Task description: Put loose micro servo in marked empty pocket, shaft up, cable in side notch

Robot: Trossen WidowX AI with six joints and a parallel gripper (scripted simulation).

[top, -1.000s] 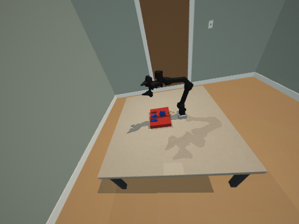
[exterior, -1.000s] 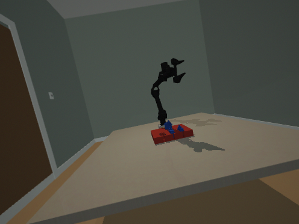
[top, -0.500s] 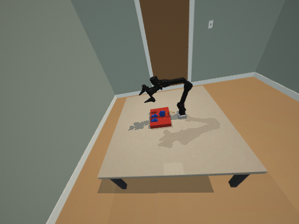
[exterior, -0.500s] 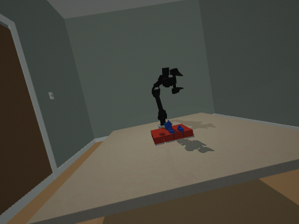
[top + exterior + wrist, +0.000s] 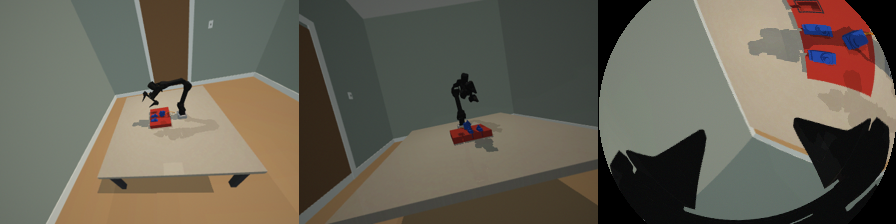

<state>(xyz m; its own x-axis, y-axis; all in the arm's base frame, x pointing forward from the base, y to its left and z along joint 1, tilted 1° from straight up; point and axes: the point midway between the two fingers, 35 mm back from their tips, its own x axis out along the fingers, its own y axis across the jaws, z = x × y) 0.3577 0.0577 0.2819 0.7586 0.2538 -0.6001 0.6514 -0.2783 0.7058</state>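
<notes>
Right now my gripper tip is 28 cm above the red deck, 16 cm past it and 8 cm to the left of it.
</notes>
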